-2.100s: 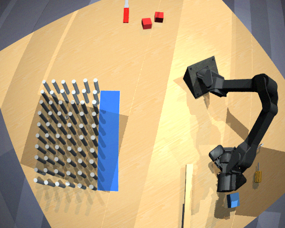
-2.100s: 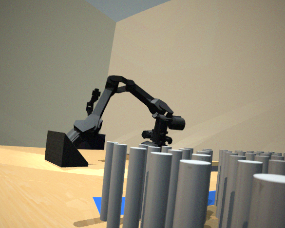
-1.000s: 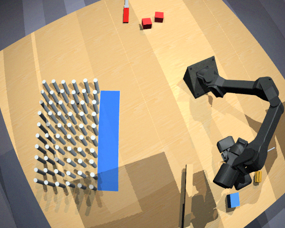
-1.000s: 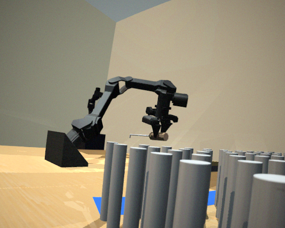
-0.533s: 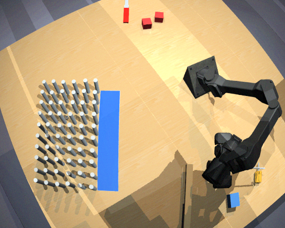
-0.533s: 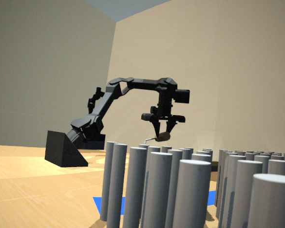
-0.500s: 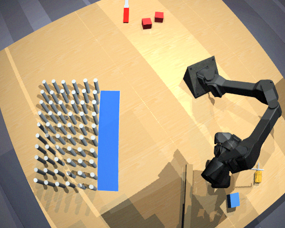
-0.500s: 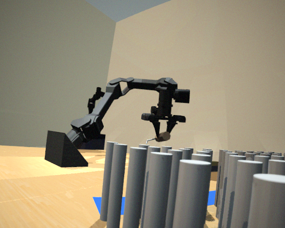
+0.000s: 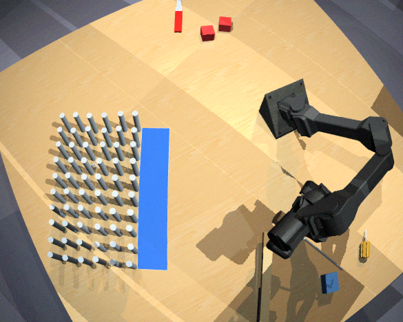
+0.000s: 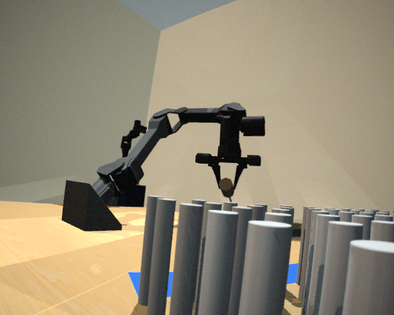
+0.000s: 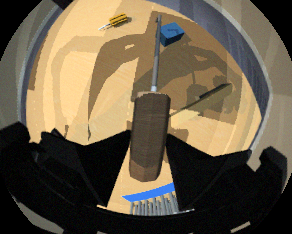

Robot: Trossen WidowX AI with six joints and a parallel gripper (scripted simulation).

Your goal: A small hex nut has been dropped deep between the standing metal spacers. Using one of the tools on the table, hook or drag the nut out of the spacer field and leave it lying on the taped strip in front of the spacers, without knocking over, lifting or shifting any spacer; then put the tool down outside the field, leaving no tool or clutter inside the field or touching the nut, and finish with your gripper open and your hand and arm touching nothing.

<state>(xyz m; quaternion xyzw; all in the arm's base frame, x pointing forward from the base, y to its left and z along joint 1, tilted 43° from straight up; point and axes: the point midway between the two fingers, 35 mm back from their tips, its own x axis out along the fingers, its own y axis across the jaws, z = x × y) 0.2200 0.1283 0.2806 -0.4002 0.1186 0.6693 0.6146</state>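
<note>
Now: the thin metal hook tool 4 cm behind my gripper tip, 9 cm to the left of it and 3 cm below it. Also, from my gripper tip: blue taped strip (23 cm ahead, 27 cm to the right, 13 cm below); blue block (5 cm behind, 21 cm to the left, 11 cm below); yellow-handled screwdriver (21 cm behind, 20 cm to the left, 12 cm below).
</note>
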